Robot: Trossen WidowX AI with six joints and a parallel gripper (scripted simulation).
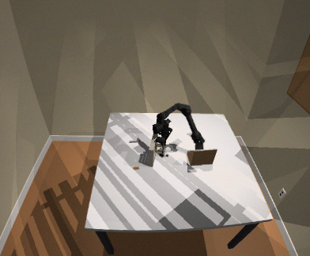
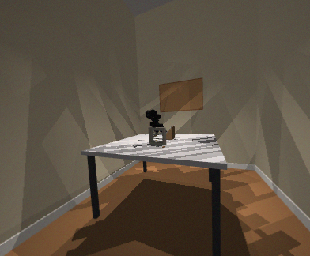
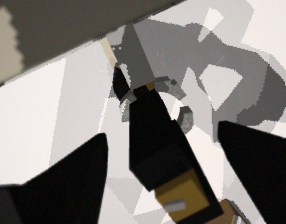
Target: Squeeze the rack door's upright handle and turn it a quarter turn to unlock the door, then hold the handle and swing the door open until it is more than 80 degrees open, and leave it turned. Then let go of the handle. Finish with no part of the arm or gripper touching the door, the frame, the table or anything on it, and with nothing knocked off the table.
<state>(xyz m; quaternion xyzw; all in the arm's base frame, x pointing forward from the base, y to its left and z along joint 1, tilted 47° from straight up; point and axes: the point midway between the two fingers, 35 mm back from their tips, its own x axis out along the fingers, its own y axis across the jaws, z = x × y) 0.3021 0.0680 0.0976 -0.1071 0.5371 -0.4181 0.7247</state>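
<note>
The door handle is 10 mm to the left of my gripper tip and 20 mm below it. Round my gripper tip: orange piece 220 mm ahead, 160 mm to the left, 130 mm below; then grey bar 250 mm ahead, 150 mm to the right, 120 mm below.
</note>
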